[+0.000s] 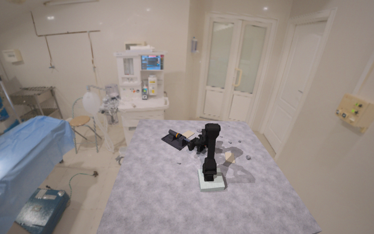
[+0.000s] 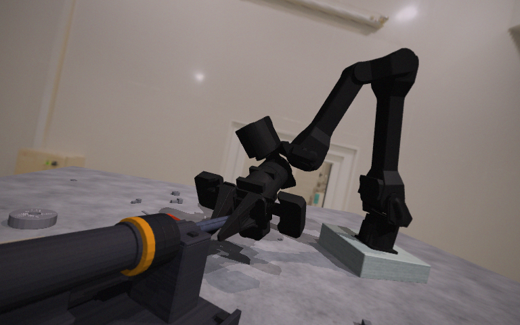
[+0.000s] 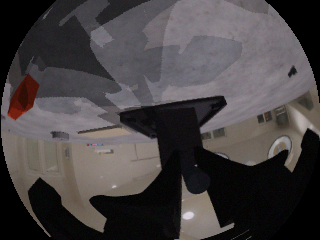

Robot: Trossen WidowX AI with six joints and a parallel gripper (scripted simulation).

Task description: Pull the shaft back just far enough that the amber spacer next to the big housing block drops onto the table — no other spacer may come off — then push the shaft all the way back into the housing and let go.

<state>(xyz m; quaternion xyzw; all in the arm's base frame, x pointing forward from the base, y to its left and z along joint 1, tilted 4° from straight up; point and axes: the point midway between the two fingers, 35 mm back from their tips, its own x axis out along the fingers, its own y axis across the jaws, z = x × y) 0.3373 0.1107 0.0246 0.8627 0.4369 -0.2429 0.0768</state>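
My gripper tip is 30 mm to the right of the shaft, 20 mm below it and 20 mm short of it. Round my gripper tip: red-handled tool 210 mm to the right, 90 mm ahead, 60 mm below; amber spacer 90 mm to the left, 70 mm ahead, 10 mm above; grey ring 270 mm ahead, 120 mm to the right, 50 mm below.
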